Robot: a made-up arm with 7 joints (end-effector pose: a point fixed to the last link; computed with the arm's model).
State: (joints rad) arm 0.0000 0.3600 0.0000 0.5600 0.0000 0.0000 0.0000
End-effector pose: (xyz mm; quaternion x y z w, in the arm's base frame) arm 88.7 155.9 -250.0 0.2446 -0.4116 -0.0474 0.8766
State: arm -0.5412 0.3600 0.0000 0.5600 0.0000 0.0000 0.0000
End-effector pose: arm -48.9 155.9 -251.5 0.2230 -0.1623 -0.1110 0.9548
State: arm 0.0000 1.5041 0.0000 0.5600 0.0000 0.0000 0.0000
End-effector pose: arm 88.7 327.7 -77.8 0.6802 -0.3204 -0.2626 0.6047
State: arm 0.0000 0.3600 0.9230 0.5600 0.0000 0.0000 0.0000
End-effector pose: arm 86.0 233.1 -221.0 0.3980 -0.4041 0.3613 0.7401
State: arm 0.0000 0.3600 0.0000 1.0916 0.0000 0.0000 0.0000
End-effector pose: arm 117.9 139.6 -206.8 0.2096 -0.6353 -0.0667 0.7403
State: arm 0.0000 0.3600 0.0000 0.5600 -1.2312 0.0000 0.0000
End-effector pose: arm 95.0 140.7 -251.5 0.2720 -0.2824 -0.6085 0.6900
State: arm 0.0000 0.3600 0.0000 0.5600 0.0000 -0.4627 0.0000
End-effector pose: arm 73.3 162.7 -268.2 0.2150 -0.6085 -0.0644 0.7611
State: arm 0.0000 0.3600 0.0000 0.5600 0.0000 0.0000 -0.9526
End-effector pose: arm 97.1 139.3 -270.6 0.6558 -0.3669 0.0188 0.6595
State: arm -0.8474 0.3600 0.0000 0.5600 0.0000 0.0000 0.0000
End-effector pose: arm -120.8 155.9 -220.0 0.2035 -0.0148 -0.1437 0.9684
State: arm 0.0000 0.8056 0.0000 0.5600 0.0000 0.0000 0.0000
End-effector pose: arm 88.7 245.8 -208.0 0.4323 -0.3910 -0.1371 0.8009
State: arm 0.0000 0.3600 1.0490 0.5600 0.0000 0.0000 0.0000
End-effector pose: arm 79.8 242.4 -217.5 0.4130 -0.3963 0.4130 0.7084
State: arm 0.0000 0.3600 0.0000 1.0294 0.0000 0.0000 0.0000
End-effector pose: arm 115.8 141.8 -212.5 0.2145 -0.6112 -0.0646 0.7591
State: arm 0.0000 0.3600 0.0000 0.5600 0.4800 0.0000 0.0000
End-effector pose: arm 83.1 158.7 -252.7 0.2078 -0.4219 0.1886 0.8621
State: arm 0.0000 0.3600 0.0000 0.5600 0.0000 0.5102 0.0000
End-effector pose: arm 113.6 152.1 -239.8 0.2621 -0.1695 -0.0257 0.9497
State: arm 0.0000 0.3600 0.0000 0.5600 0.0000 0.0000 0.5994
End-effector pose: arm 90.3 173.2 -246.2 -0.0486 -0.3926 -0.0845 0.9145
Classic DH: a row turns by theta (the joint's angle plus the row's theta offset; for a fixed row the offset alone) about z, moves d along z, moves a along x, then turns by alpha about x. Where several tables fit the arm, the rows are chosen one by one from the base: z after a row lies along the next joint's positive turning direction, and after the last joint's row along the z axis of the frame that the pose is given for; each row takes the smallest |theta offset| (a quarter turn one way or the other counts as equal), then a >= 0, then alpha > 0; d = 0 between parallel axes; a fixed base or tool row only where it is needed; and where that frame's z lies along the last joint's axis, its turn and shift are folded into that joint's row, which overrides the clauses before.
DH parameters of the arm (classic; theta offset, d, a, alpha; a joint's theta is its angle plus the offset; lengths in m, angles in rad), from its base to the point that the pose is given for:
base (fixed): 0 -0.0028 0.0172 1.5708
joint 1: -1.5708 -0.108 0.0277 -1.5708
joint 2: 1.5708 -0.0128 0.006 -1.5708
joint 3: -1.5708 -0.1456 0.014 1.5708
joint 4: 0 0.0512 0.0121 -1.5708
joint 5: 0 -0.156 0.0125 -1.5708
joint 6: -1.5708 0.0166 0.0237 1.5708
joint 7: 1.3879 -0.0033 0.0016 1.2777
tool (fixed): -1.5378 0.0315 0 0

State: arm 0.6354 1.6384 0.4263 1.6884 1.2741 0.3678 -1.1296
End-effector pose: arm 112.5 208.0 75.8 0.4383 -0.7897 0.4178 0.0986
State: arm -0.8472 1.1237 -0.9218 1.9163 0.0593 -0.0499 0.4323
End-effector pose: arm -77.8 154.3 -128.7 -0.4701 -0.2278 -0.4541 0.7217
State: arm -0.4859 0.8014 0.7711 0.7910 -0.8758 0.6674 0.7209
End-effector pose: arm 78.7 280.5 -160.4 0.4040 0.0945 -0.0739 0.9069
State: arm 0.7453 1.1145 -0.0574 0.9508 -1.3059 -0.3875 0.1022
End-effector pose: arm 188.0 262.4 -38.9 0.6237 -0.3332 -0.6389 0.3029
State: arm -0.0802 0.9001 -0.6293 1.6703 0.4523 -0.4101 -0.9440
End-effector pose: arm 60.3 127.3 -210.0 0.2435 -0.8155 0.0673 0.5208
